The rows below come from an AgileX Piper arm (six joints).
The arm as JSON. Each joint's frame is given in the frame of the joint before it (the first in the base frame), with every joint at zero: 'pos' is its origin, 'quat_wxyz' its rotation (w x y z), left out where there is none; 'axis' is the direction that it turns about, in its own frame. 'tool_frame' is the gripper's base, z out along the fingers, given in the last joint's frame.
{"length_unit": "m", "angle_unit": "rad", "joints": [
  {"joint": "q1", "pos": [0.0, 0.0, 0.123], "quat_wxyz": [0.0, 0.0, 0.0, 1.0], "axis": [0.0, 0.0, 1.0]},
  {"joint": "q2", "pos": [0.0, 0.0, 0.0], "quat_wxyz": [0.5, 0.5, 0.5, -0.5], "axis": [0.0, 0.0, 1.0]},
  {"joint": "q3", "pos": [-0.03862, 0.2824, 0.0], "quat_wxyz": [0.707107, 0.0, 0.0, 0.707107], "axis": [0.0, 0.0, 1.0]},
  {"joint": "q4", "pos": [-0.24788, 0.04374, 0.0], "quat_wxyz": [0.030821, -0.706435, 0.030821, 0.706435], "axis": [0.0, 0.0, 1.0]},
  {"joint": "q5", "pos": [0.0, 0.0, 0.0], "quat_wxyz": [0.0, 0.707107, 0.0, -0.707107], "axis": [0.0, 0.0, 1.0]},
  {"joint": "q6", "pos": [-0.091, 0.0, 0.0], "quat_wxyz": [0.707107, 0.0, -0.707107, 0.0], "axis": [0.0, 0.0, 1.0]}
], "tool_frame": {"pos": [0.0, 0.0, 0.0], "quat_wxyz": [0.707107, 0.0, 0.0, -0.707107]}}
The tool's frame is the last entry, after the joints.
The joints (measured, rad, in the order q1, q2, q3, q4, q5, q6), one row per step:
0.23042, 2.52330, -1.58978, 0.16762, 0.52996, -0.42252
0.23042, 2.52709, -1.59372, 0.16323, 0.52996, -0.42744
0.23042, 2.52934, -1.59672, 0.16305, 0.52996, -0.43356
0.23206, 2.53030, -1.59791, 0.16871, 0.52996, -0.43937
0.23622, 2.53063, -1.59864, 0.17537, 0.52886, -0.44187
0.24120, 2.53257, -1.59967, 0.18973, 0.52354, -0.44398
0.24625, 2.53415, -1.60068, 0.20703, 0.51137, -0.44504
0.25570, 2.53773, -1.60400, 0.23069, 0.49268, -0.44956
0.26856, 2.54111, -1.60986, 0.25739, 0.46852, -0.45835
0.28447, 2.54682, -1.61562, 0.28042, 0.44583, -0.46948
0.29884, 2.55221, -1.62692, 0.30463, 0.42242, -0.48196
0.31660, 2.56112, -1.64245, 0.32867, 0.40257, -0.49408
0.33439, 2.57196, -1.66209, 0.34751, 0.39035, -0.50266
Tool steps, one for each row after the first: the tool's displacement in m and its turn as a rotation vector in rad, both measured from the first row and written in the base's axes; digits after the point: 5 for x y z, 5 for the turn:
0.00055, -0.00008, -0.00095, -0.00366, -0.00143, 0.00809
0.00102, 0.00003, -0.00137, -0.00467, -0.00296, 0.01420
0.00099, 0.00105, -0.00154, -0.00198, -0.00309, 0.01727
0.00073, 0.00323, -0.00149, 0.00209, -0.00390, 0.01876
0.00058, 0.00611, -0.00199, 0.01126, -0.00640, 0.01440
0.00105, 0.00919, -0.00219, 0.02310, -0.01538, 0.00595
0.00184, 0.01456, -0.00265, 0.03883, -0.03050, -0.00058
0.00328, 0.02172, -0.00233, 0.05652, -0.05365, -0.00295
0.00374, 0.02994, -0.00311, 0.07044, -0.07372, 0.00256
0.00576, 0.03789, -0.00249, 0.08612, -0.10009, 0.00653
0.00737, 0.04753, -0.00266, 0.10175, -0.12328, 0.01389
0.00883, 0.05727, -0.00304, 0.11541, -0.14106, 0.02310

